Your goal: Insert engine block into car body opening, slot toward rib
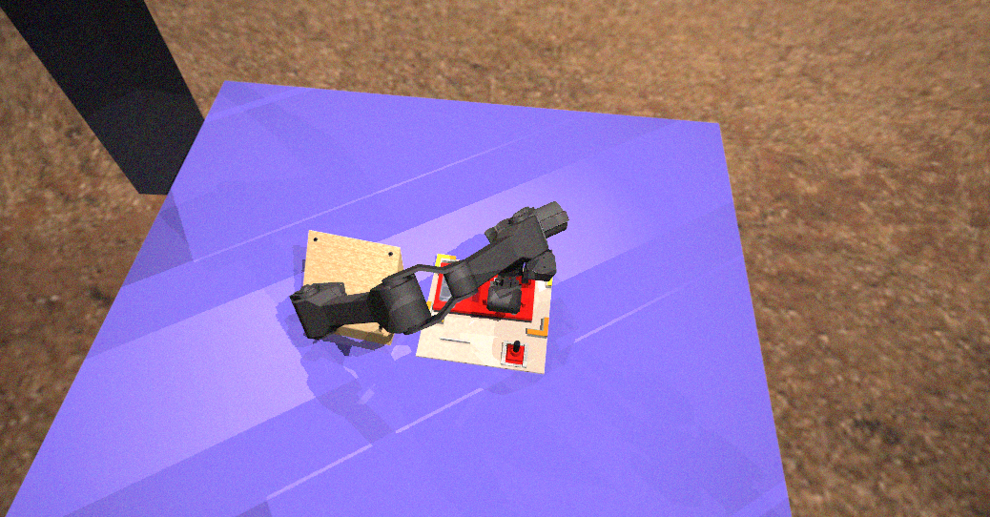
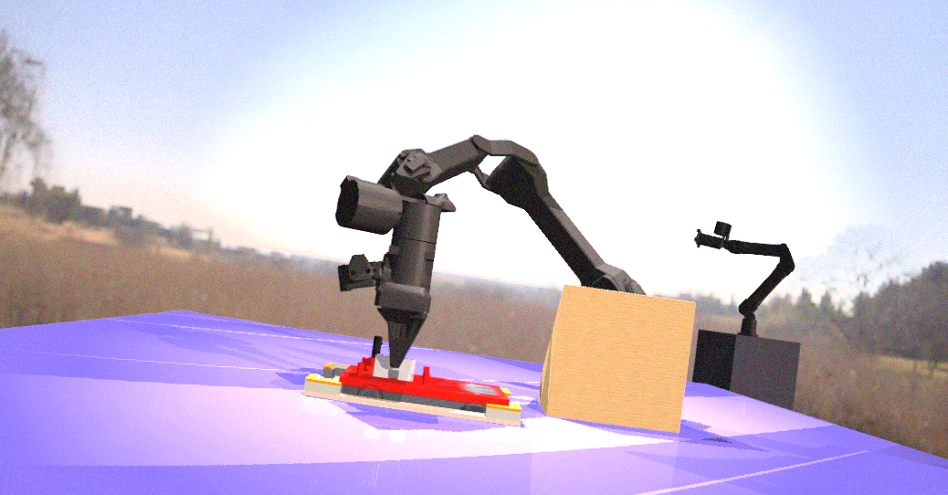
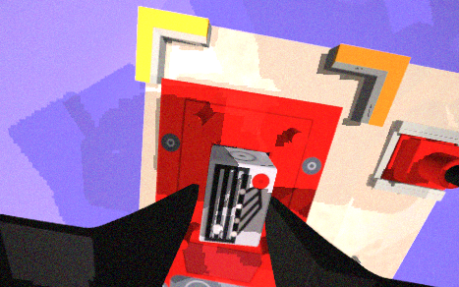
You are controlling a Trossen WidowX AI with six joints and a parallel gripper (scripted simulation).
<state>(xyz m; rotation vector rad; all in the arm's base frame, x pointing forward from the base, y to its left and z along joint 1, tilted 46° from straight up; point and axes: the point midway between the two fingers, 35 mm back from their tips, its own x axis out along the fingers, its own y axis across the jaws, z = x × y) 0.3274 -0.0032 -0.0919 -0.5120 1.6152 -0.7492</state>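
Now: gripper tip 1 cm above the grey engine block. Also, from my gripper tip: black peg (13 cm to the right, 2 cm ahead); beige base plate (3 cm to the right, 3 cm below, 3 cm behind).
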